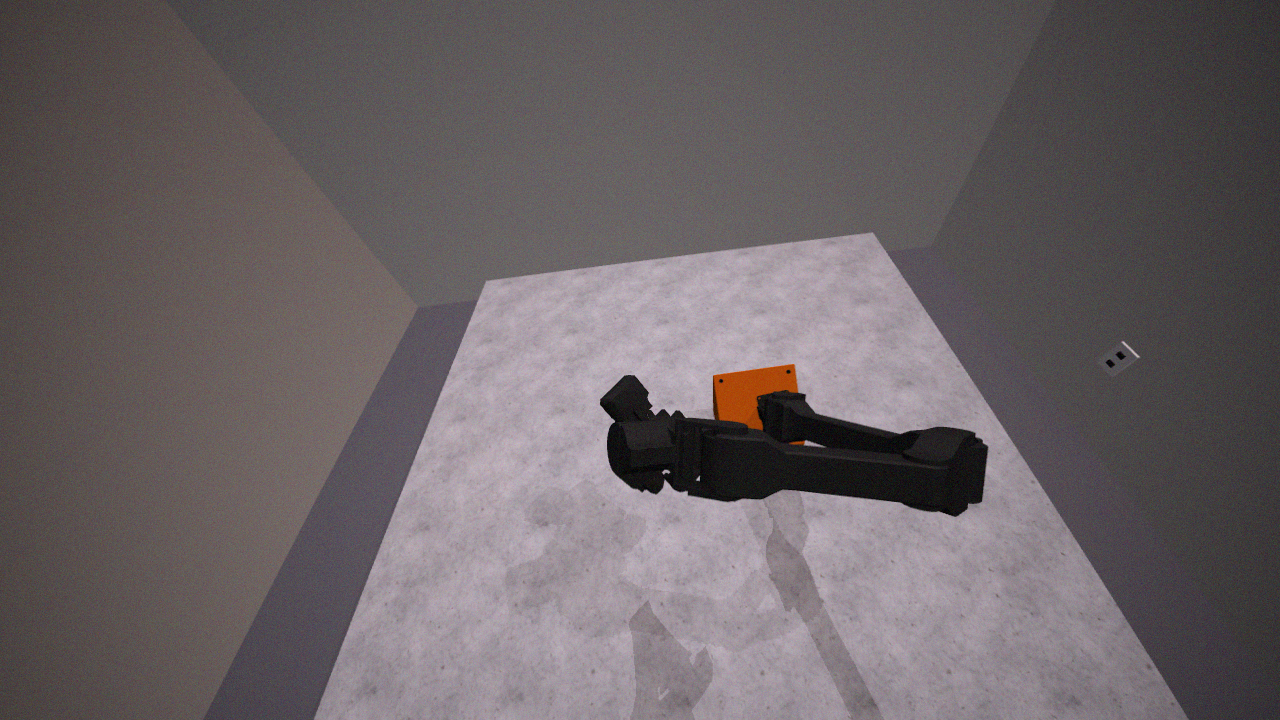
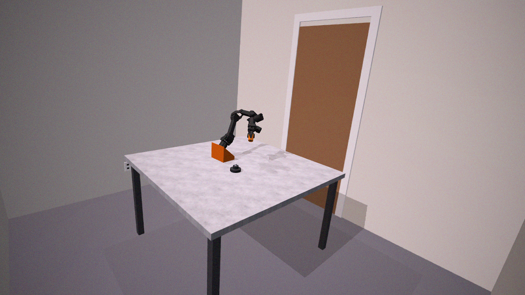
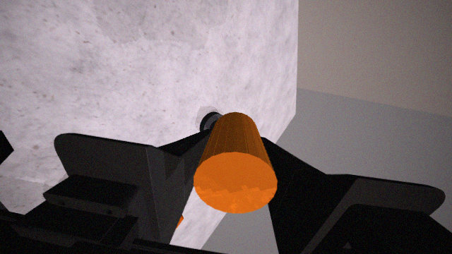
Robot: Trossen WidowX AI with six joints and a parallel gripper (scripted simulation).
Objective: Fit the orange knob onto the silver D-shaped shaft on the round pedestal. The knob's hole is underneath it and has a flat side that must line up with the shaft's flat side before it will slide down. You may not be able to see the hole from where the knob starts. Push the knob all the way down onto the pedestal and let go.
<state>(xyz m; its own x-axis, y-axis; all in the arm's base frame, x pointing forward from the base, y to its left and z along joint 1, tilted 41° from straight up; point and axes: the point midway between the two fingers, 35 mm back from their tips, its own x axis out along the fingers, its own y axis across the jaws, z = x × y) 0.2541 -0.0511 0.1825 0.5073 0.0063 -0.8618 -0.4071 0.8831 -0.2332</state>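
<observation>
The orange knob lies 2 cm to the left of my gripper tip, 2 cm behind it and 2 cm above it. Round my gripper tip: round pedestal: 18 cm to the right, 18 cm below, 2 cm ahead.
</observation>
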